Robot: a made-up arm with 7 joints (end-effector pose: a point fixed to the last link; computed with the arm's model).
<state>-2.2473 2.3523 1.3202 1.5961 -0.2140 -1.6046 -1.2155</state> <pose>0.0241 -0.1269 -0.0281 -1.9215 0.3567 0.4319</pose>
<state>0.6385 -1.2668 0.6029 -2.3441 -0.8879 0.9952 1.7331</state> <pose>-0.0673 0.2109 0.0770 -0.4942 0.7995 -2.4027</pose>
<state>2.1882 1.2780 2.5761 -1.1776 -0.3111 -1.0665 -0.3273</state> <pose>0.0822 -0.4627 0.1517 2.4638 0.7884 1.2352</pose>
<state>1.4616 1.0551 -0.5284 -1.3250 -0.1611 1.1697 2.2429</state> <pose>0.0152 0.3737 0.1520 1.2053 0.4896 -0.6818</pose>
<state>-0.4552 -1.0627 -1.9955 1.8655 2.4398 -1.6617 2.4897</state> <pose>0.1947 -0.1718 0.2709 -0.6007 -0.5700 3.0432</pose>
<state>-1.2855 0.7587 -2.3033 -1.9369 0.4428 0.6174 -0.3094</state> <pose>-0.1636 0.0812 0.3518 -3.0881 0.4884 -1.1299</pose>
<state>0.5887 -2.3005 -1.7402 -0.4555 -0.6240 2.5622 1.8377</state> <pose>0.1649 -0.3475 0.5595 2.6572 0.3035 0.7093</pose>
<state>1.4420 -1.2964 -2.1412 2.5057 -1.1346 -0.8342 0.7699</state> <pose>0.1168 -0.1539 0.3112 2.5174 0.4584 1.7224</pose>
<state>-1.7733 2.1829 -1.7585 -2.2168 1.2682 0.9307 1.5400</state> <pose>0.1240 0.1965 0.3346 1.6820 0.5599 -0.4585</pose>
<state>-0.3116 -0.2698 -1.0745 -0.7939 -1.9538 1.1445 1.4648</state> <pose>0.1467 -0.0694 -0.0784 -0.1294 0.4799 -2.8675</pose>
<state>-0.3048 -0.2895 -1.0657 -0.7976 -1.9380 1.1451 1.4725</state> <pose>0.1418 -0.0643 -0.0872 -0.1508 0.4558 -2.8680</pose>
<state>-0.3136 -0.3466 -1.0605 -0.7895 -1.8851 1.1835 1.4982</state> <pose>0.1220 -0.0580 -0.1205 -0.2299 0.3606 -2.8961</pose>
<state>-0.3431 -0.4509 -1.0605 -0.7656 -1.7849 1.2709 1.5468</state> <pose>0.0714 -0.0461 -0.1804 -0.3738 0.1670 -2.9462</pose>
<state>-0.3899 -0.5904 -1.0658 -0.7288 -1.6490 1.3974 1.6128</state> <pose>-0.0231 -0.0204 -0.2445 -0.5617 -0.1129 -2.9902</pose>
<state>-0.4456 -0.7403 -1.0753 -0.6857 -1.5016 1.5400 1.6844</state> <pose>-0.1514 0.0237 -0.2776 -0.7756 -0.4321 -2.9960</pose>
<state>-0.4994 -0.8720 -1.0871 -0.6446 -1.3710 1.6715 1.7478</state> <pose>-0.2754 0.0767 -0.2649 -1.0104 -0.7196 -2.9378</pose>
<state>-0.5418 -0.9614 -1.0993 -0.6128 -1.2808 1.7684 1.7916</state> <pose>-0.3596 0.1198 -0.2295 -1.2400 -0.9128 -2.8278</pose>
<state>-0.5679 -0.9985 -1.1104 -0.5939 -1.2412 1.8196 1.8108</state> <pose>-0.3957 0.1413 -0.2061 -1.3788 -0.9966 -2.7510</pose>
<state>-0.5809 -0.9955 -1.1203 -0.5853 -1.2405 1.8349 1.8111</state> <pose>-0.3986 0.1444 -0.2042 -1.3885 -1.0081 -2.7618</pose>
